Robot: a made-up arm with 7 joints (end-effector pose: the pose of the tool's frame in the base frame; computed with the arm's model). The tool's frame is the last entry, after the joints.
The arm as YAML. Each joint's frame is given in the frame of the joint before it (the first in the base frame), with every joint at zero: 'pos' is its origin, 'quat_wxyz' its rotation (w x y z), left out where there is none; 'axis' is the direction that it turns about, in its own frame. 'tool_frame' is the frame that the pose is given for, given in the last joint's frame.
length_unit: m
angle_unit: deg
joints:
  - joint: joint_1
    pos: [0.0, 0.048, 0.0]
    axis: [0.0, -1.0, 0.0]
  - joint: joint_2
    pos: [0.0, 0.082, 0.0]
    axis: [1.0, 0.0, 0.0]
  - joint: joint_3
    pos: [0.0, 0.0, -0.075]
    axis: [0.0, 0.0, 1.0]
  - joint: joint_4
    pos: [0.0, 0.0, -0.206]
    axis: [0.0, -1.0, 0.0]
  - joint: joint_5
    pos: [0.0, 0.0, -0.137]
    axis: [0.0, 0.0, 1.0]
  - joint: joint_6
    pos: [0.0, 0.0, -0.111]
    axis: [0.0, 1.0, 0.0]
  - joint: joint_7
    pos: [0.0, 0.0, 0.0]
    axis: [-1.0, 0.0, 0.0]
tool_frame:
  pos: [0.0, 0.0, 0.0]
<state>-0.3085 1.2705 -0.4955 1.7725 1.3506 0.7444 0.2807</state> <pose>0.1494 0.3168 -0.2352 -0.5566 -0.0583 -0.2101</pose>
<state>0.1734 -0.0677 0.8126 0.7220 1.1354 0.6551 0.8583</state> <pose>0.1928 0.2171 -0.4475 -1.5196 -1.1727 1.4046</pose>
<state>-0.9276 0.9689 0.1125 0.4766 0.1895 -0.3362 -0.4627</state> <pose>-0.1509 0.5505 -0.2544 1.2103 -0.1535 -0.5030</pose>
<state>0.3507 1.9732 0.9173 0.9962 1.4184 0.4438 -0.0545</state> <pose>0.0107 0.4478 0.3392 0.4994 -2.3860 0.4342</pose>
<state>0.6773 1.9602 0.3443 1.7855 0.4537 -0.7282 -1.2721</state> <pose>0.0760 0.3100 0.2694 -0.7028 2.2677 -0.0144</pose>
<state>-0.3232 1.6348 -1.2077 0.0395 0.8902 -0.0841 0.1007</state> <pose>0.0111 0.6583 0.0223 1.4147 0.4505 -0.5480</pose>
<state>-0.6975 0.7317 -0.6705 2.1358 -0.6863 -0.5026 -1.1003</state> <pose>-0.0009 0.1322 -0.2566 0.0719 -2.1379 -0.3315</pose>
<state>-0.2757 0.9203 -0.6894 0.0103 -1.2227 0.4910 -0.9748</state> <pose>-0.0857 0.5500 -0.3100 1.3151 0.3892 -2.4926</pose>
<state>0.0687 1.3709 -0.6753 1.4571 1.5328 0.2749 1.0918</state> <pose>0.2064 0.4024 -0.1986 -1.1259 -0.6643 -0.2912</pose>
